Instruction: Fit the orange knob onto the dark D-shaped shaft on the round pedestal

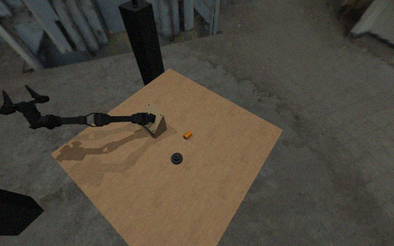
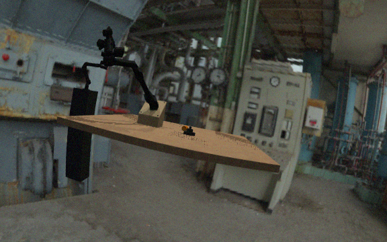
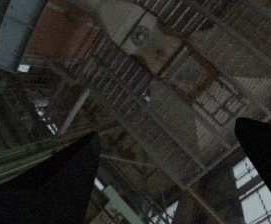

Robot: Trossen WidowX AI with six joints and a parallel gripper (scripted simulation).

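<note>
Right now the orange knob is 620 mm ahead of my gripper tip, 510 mm to the left of it and 590 mm below it. Also, from my gripper tip: dark round pedestal: 660 mm ahead, 310 mm to the left, 580 mm below.
</note>
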